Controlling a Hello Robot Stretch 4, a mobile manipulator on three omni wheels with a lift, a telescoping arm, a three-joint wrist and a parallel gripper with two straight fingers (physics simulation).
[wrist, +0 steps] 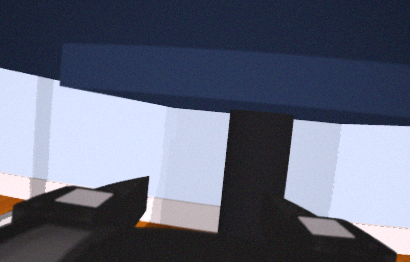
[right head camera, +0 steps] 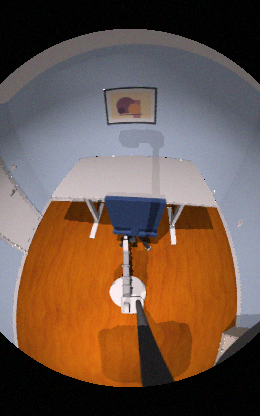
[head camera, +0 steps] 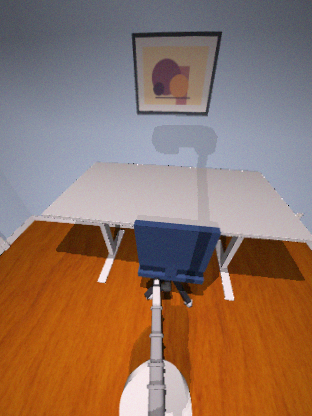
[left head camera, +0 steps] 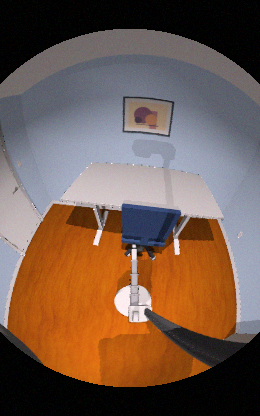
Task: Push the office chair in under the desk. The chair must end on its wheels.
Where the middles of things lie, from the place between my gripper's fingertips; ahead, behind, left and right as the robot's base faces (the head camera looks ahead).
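Framed picture (head camera: 174, 72): 640 mm ahead of my hand, 20 mm to the right of it, 1260 mm above it. Blue chair seat (head camera: 176, 252): 30 mm ahead of my hand, 40 mm to the right of it, 360 mm above it. Going by their middles, the blue chair seat is the nearest to my hand of the things named here.
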